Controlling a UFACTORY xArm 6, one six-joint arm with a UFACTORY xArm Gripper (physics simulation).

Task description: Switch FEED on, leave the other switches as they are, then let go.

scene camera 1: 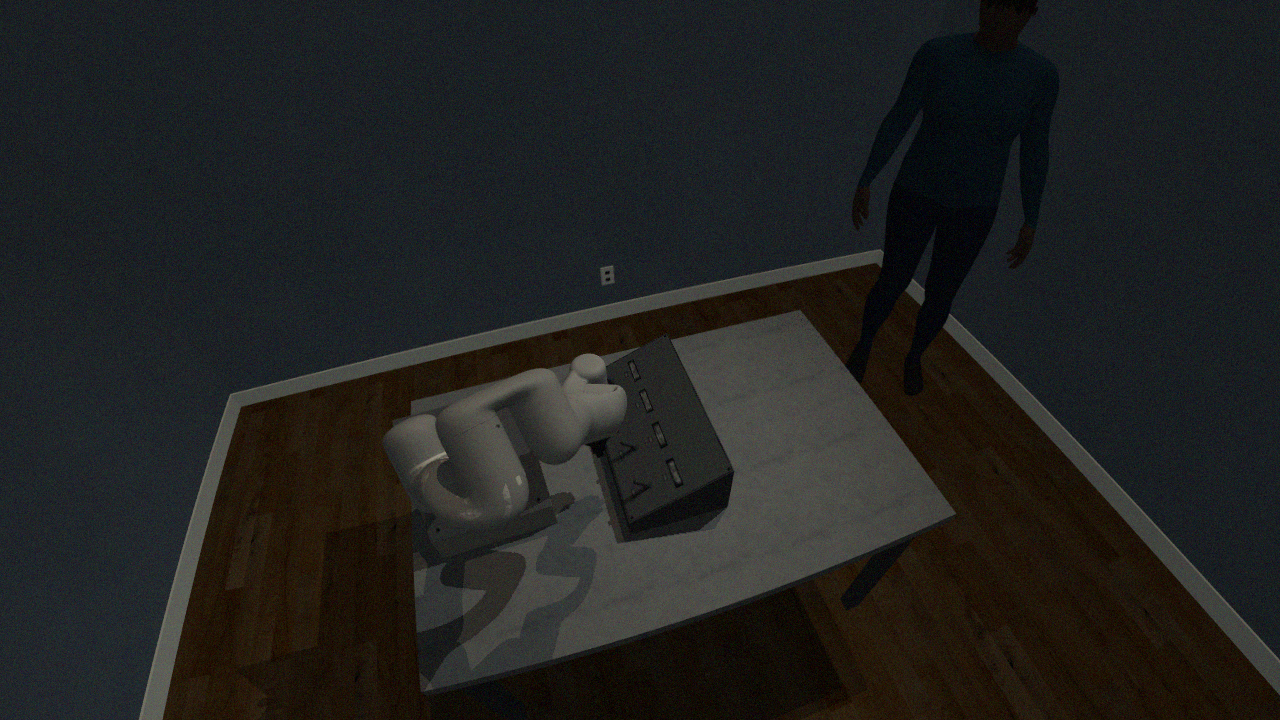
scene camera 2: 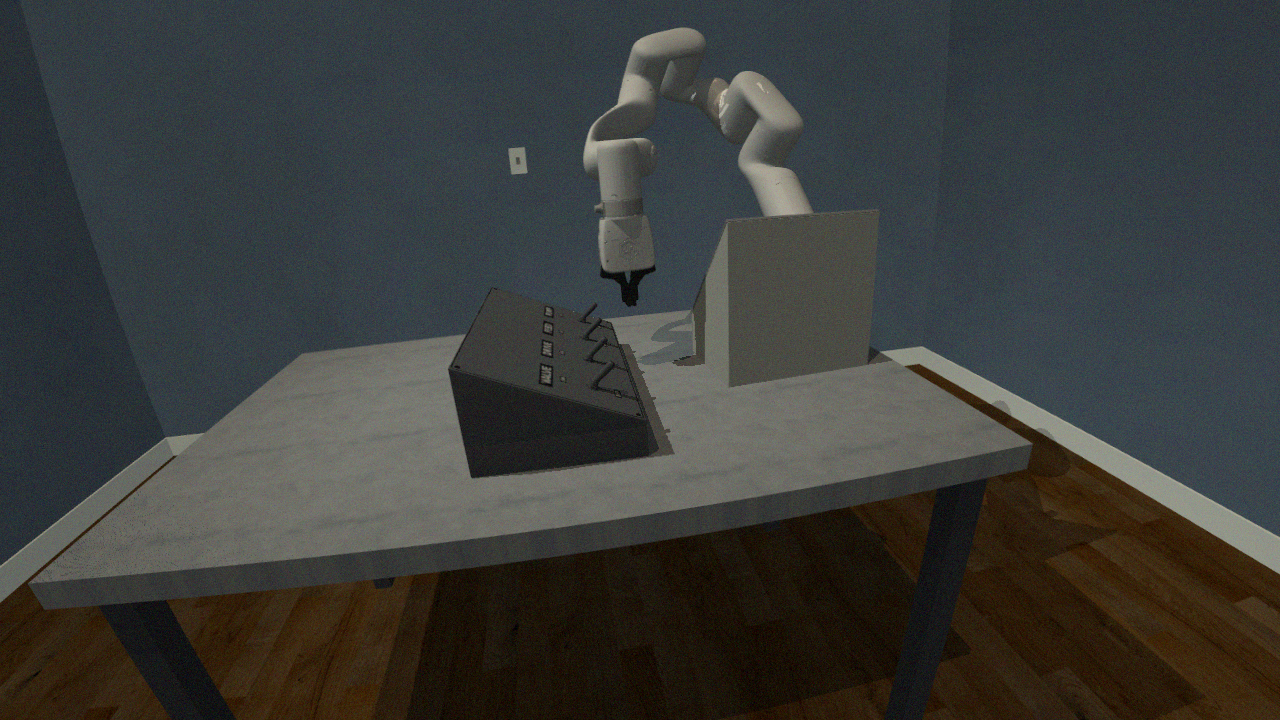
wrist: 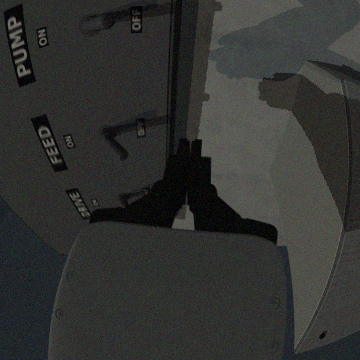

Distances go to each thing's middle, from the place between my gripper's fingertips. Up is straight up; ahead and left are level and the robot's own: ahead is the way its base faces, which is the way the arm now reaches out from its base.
I see the dark sloped switch panel (scene camera 2: 521, 379) 17 cm ahead of my hand, 7 cm to the left of it and 6 cm below it.
